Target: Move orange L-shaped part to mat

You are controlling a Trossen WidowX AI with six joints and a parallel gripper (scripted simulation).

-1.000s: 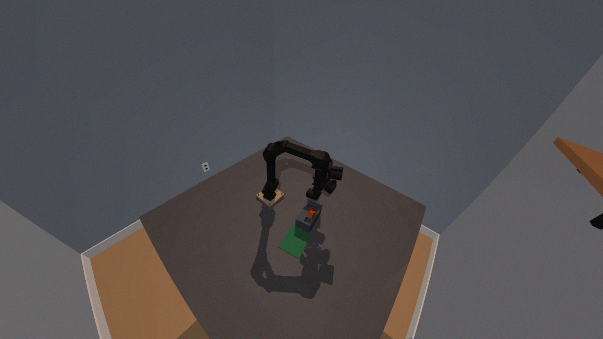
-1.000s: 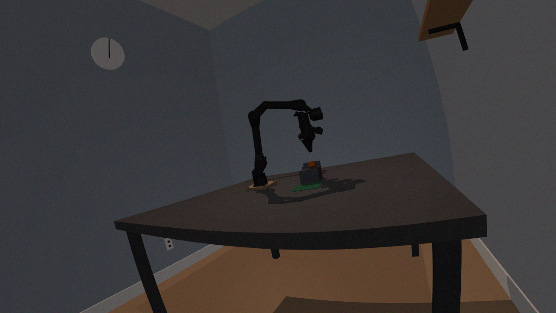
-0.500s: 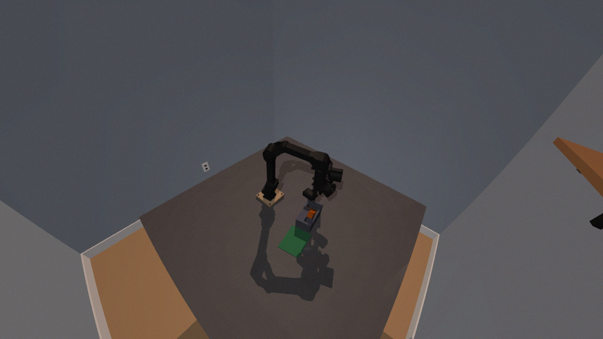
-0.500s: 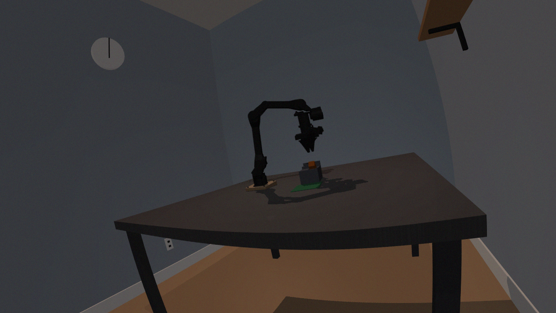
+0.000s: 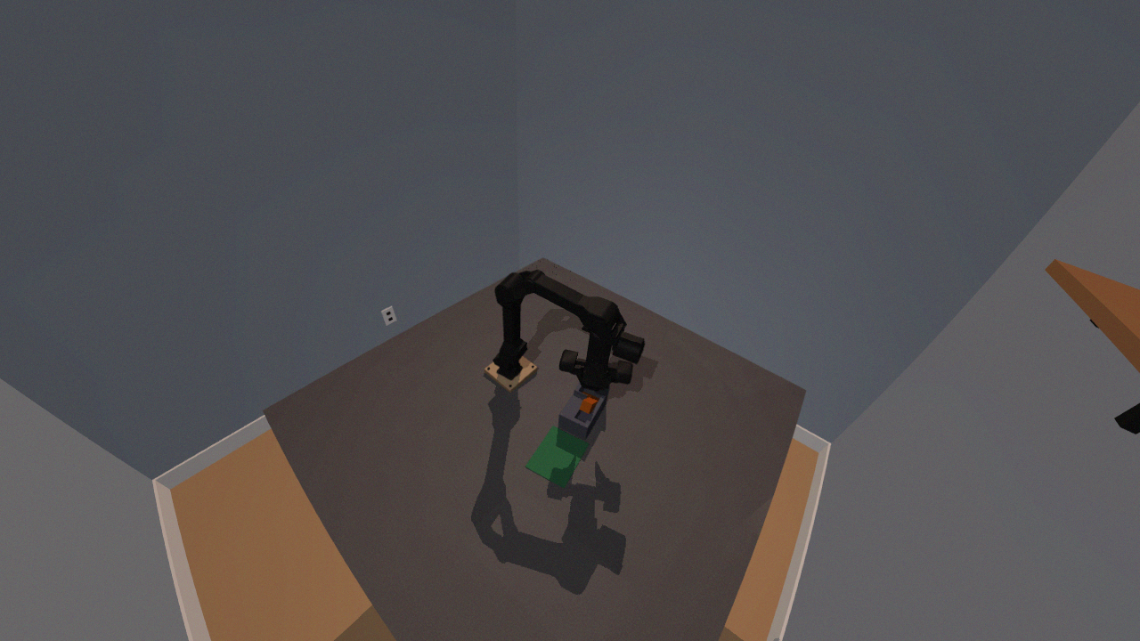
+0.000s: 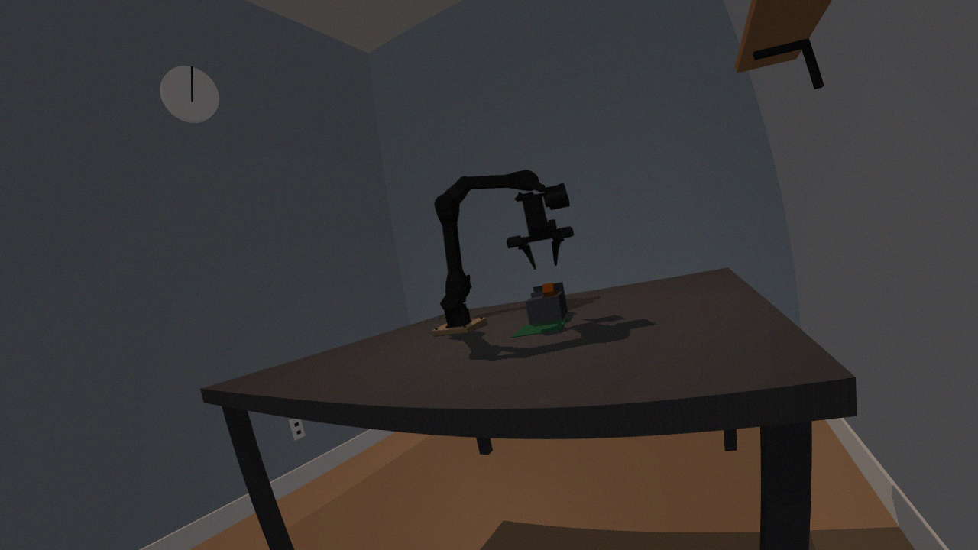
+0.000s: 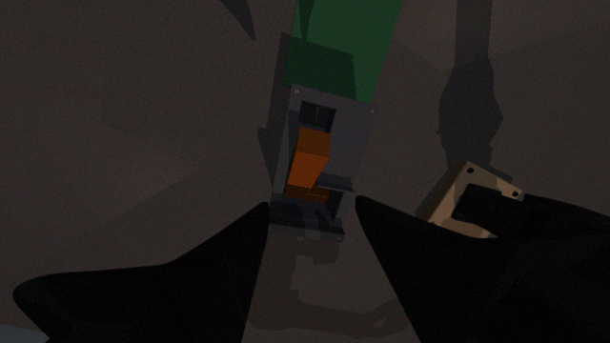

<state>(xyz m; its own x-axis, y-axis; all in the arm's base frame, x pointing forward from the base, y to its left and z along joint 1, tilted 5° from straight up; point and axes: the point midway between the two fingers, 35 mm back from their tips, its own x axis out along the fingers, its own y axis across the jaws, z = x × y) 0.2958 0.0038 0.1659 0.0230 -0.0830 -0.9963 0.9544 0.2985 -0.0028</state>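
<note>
My gripper tip is now 10 cm above the orange L-shaped part, 2 cm to the right of it and 1 cm past it. From my gripper tip the other things lie so: green mat (16 cm to the right, 16 cm below, 1 cm behind).
</note>
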